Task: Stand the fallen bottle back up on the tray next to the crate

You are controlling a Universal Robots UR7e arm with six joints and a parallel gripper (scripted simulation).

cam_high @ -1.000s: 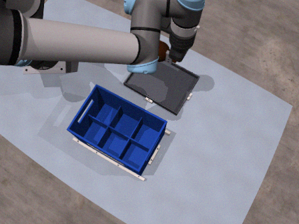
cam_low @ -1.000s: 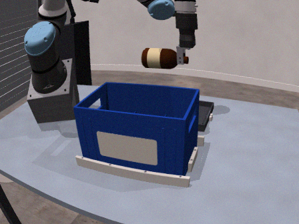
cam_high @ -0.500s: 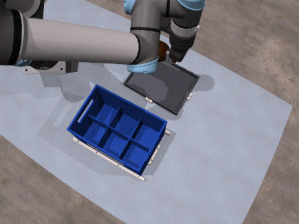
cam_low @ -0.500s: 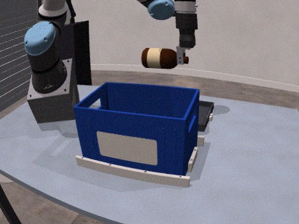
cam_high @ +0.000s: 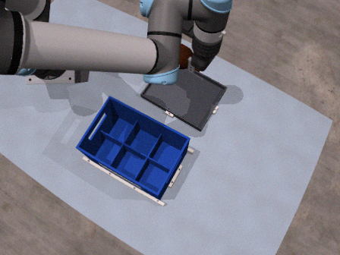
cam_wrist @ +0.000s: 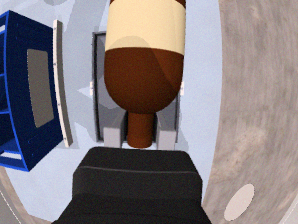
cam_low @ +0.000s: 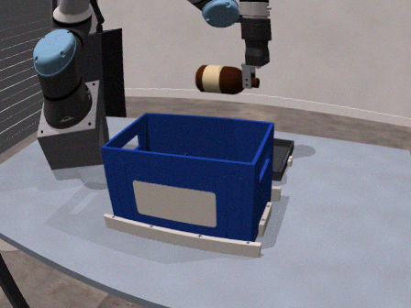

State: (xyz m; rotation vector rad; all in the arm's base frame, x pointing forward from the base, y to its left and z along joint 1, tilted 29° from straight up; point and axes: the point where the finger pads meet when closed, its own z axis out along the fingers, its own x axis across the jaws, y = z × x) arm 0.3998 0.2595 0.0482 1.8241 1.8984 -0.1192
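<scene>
Right now my hand is 5 cm past the bottle and 1 cm above it. From my hand the other things lie so: dark tray: 2 cm behind, 1 cm to the right, 19 cm below; then blue crate: 2 cm behind, 30 cm to the right, 12 cm below.
</scene>
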